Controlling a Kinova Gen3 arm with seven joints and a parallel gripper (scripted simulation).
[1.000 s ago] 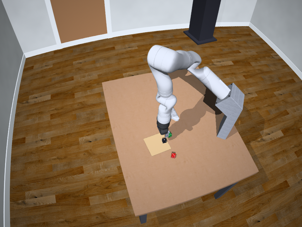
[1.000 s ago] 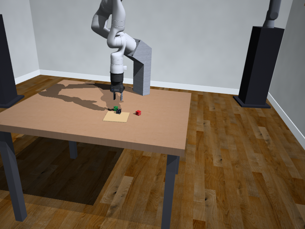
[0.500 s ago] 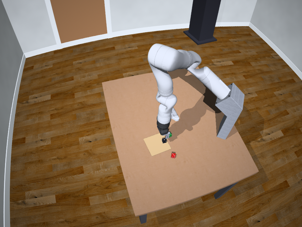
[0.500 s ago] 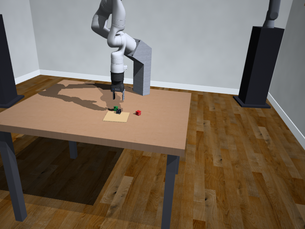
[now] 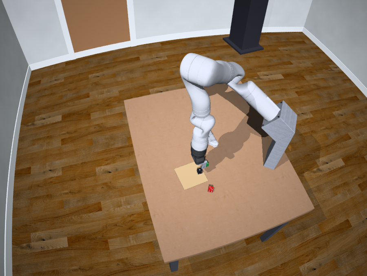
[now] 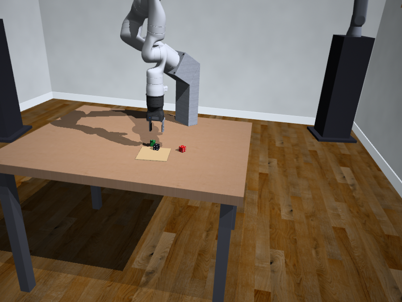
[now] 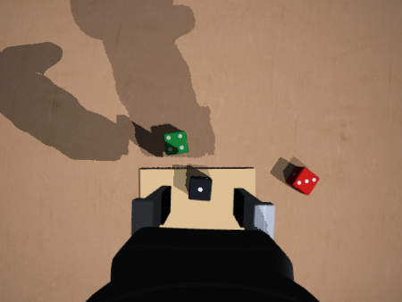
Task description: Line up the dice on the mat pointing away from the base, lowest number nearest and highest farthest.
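Right now the red die is 120 mm to the left of my hand and 100 mm below it. Also, from my hand: green die 50 mm behind, 30 mm to the right, 100 mm below; tan mat 50 mm ahead, 10 mm to the right, 110 mm below; black die 100 mm below.
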